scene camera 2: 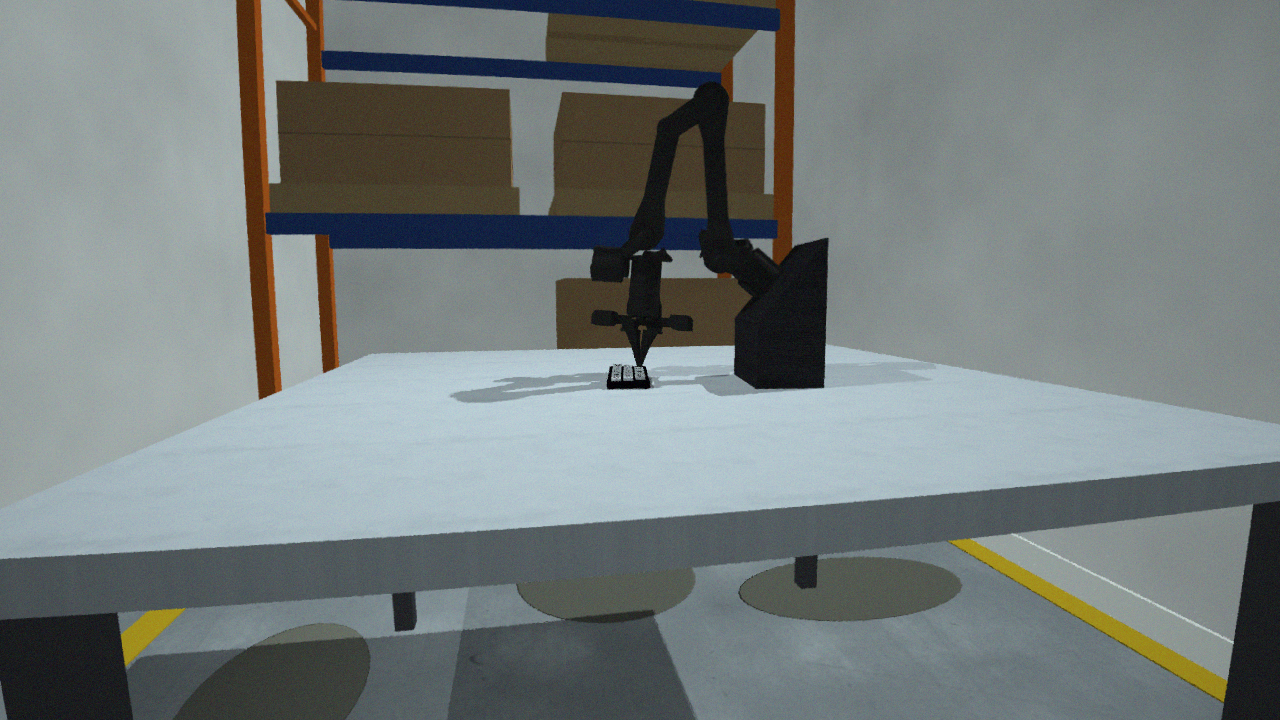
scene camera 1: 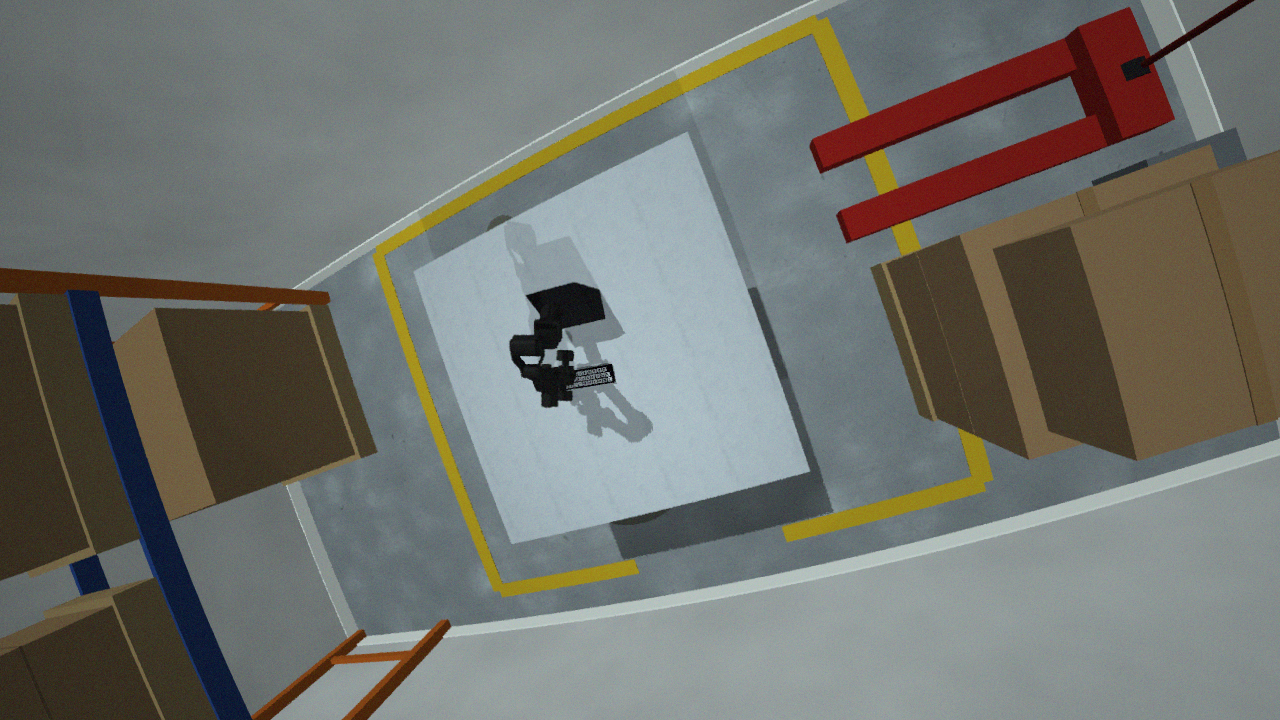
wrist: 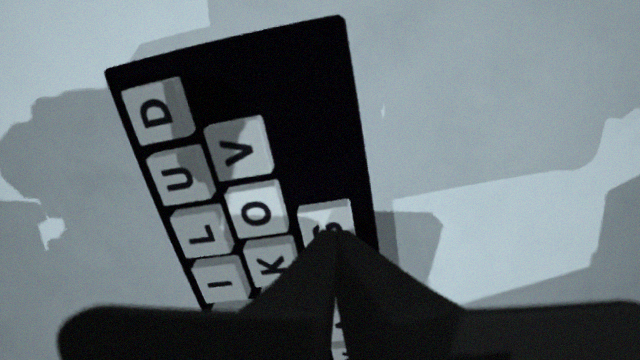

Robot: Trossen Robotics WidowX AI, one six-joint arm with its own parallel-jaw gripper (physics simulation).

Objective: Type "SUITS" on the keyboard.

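Where they show: gripper, between the fingertips: (scene camera 2: 639, 366) (scene camera 1: 575, 374) (wrist: 333, 243); arm's base, origin of its link: (scene camera 2: 769, 282) (scene camera 1: 550, 310).
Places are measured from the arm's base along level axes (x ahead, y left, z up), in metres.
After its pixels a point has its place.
The small black keyboard (scene camera 1: 592, 375) @(x 0.261, y -0.003, z -0.158 m) (scene camera 2: 627, 377) @(x 0.279, y 0.061, z -0.157 m) (wrist: 305, 85) @(x 0.223, y -0.114, z -0.163 m) with pale keys lies on the white table. My gripper (scene camera 2: 640, 364) @(x 0.232, y -0.067, z -0.156 m) (wrist: 333, 243) @(x 0.232, y -0.067, z -0.156 m) is shut with nothing between its fingers and points down. In the wrist view its fingertips overlap the lower part of the S key (wrist: 322, 211) @(x 0.231, y -0.078, z -0.157 m); whether they touch it is not clear. The U key (wrist: 180, 176) @(x 0.267, y -0.104, z -0.157 m) and the I key (wrist: 220, 281) @(x 0.274, y -0.064, z -0.157 m) show in the left row, with the L key (wrist: 202, 233) @(x 0.270, y -0.083, z -0.157 m) between them. The T key cannot be made out. The fingers hide the nearer part of the keyboard.
The D key (wrist: 156, 114) @(x 0.264, y -0.123, z -0.157 m), V key (wrist: 240, 150) @(x 0.246, y -0.104, z -0.157 m), O key (wrist: 256, 212) @(x 0.250, y -0.085, z -0.157 m) and K key (wrist: 270, 262) @(x 0.254, y -0.066, z -0.157 m) also show. The black arm base (scene camera 1: 572, 304) @(x 0.011, y 0.084, z 0.003 m) (scene camera 2: 780, 331) @(x 0.037, y 0.129, z -0.080 m) stands on the table (scene camera 1: 707, 385) @(x 0.445, y 0.396, z -0.175 m) (scene camera 2: 581, 465) @(x 0.407, y 0.500, z -0.175 m) near the keyboard. Boxes, shelving and a red pallet jack (scene camera 1: 1114, 76) stand beyond the table.
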